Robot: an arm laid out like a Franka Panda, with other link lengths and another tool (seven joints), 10 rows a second.
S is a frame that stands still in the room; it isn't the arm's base.
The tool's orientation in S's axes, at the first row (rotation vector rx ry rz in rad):
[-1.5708 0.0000 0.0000]
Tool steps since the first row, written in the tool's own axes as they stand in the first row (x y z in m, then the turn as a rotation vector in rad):
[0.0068 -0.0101 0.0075 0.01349 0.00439 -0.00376]
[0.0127 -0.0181 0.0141 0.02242 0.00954 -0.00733]
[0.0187 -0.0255 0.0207 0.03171 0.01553 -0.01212]
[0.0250 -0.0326 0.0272 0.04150 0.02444 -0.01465]
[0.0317 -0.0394 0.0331 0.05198 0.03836 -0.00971]
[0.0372 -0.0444 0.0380 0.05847 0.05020 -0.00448]
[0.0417 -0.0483 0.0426 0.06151 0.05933 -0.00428]
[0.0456 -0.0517 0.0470 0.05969 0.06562 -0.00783]
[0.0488 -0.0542 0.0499 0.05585 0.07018 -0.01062]
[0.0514 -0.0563 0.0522 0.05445 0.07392 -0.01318]
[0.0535 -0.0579 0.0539 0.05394 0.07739 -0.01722]
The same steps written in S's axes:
[0.0068 0.0075 0.0101 0.01349 -0.00376 -0.00439]
[0.0127 0.0141 0.0181 0.02242 -0.00733 -0.00954]
[0.0187 0.0207 0.0255 0.03171 -0.01212 -0.01553]
[0.0250 0.0272 0.0326 0.04150 -0.01465 -0.02444]
[0.0317 0.0331 0.0394 0.05198 -0.00971 -0.03836]
[0.0372 0.0380 0.0444 0.05847 -0.00448 -0.05020]
[0.0417 0.0426 0.0483 0.06151 -0.00428 -0.05933]
[0.0456 0.0470 0.0517 0.05969 -0.00783 -0.06562]
[0.0488 0.0499 0.0542 0.05585 -0.01062 -0.07018]
[0.0514 0.0522 0.0563 0.05445 -0.01318 -0.07392]
[0.0535 0.0539 0.0579 0.05394 -0.01722 -0.07739]

